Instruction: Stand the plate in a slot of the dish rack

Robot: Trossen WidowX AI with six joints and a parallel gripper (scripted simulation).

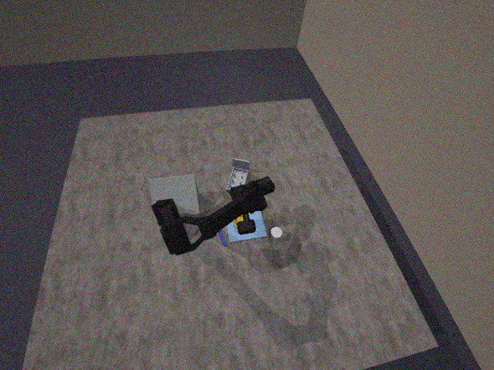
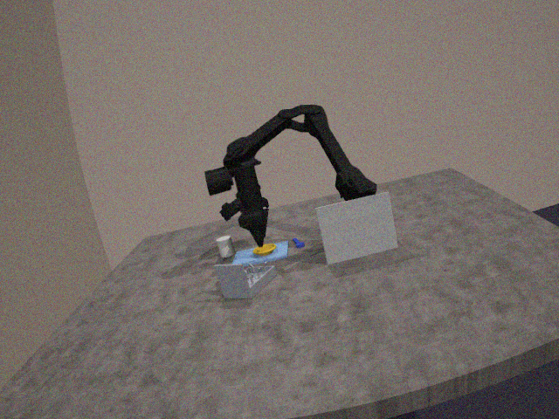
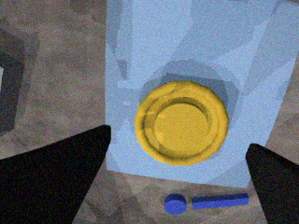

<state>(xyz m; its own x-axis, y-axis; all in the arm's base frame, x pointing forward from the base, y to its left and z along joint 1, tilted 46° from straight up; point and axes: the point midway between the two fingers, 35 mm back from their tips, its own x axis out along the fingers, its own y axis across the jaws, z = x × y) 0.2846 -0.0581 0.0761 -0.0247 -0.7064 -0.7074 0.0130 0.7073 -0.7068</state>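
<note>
Right now the yellow plate is 20 mm below my gripper tip. From my gripper tip the other things lie so: light blue mat: 40 mm below, 10 mm to the right, 10 mm ahead; then white cup: 120 mm ahead, 80 mm to the right, 10 mm below; then blue spoon: 90 mm behind, 40 mm below, 30 mm to the right.
</note>
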